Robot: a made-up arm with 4 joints.
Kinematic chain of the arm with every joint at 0, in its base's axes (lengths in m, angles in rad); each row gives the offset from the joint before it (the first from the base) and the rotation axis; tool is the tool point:
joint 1: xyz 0 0 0.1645 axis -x
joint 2: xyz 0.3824 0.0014 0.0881 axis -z
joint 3: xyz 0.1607 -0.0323 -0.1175 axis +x
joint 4: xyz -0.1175 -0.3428 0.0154 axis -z
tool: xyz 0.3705 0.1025 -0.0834
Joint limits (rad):
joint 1: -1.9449..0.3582
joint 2: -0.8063..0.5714
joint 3: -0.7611..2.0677
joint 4: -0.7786..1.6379
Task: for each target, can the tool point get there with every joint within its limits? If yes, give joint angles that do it. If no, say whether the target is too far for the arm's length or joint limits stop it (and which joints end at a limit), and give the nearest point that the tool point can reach.
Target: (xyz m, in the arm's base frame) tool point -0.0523 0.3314 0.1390
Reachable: no: joint limits stop it (at a limit: joint 2, joint 3, joint 4) | nearest point 0.1986 0.7155 0.1094 | short by 0.460 m
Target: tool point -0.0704 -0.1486 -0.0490
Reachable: no: joint limits stop it (at a limit: joint 2, joint 4) | nearest point 0.0781 -0.3981 -0.4075 | short by 0.461 m
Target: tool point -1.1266 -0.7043 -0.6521
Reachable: no: too far | nearest point 0.0758 -0.4574 -0.3658 | short by 1.260 m
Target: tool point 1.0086 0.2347 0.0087
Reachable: yes | joints -1.6006 -0.6848 0.2592 0.7663
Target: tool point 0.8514 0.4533 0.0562
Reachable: yes | joints -1.6253 -0.3197 0.9031 0.6290
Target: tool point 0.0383 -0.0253 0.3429
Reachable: no: joint limits stop it (at a limit: joint 2, joint 4) | nearest point 0.5188 -0.0278 0.3608 | short by 0.481 m
